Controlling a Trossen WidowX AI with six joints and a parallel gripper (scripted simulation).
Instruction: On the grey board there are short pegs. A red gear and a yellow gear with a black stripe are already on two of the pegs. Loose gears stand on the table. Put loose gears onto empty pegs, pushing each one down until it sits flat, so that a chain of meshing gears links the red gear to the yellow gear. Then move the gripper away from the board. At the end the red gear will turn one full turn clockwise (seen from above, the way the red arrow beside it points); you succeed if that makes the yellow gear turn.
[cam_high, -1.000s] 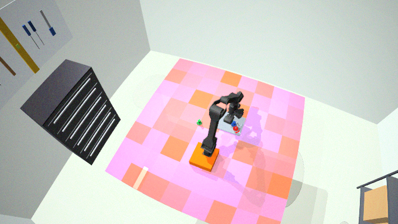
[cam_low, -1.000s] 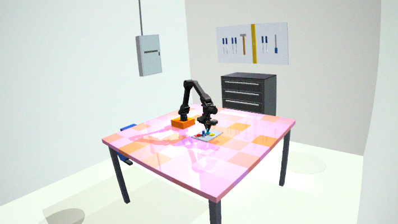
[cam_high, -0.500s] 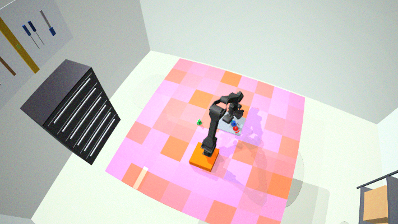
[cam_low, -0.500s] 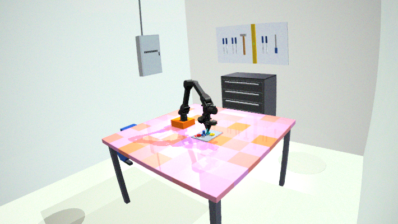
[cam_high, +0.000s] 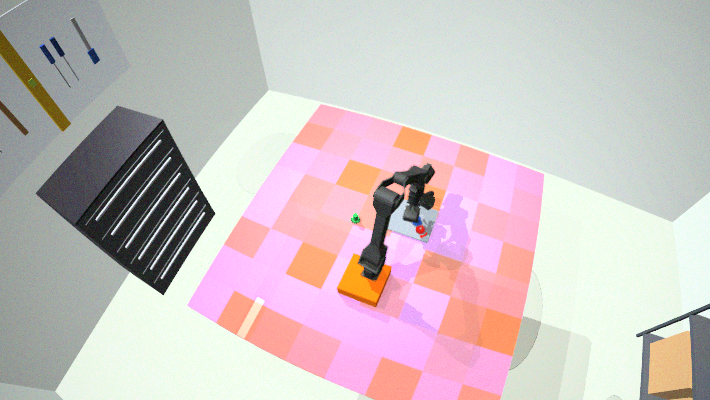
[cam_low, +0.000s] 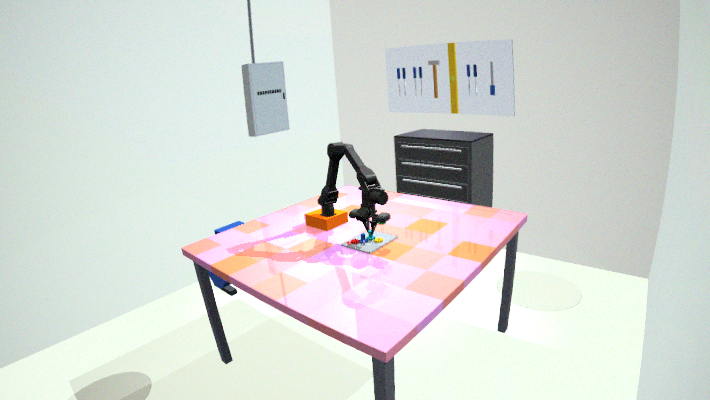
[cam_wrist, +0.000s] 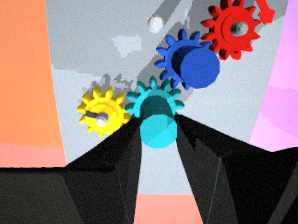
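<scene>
My gripper tip is now 10 mm above the cyan gear. Also, from my gripper tip: yellow gear 40 mm ahead, 30 mm below, 10 mm to the left; then blue gear 30 mm to the right, 20 mm below, 20 mm behind; then red gear 60 mm to the right, 40 mm behind, 30 mm below.
</scene>
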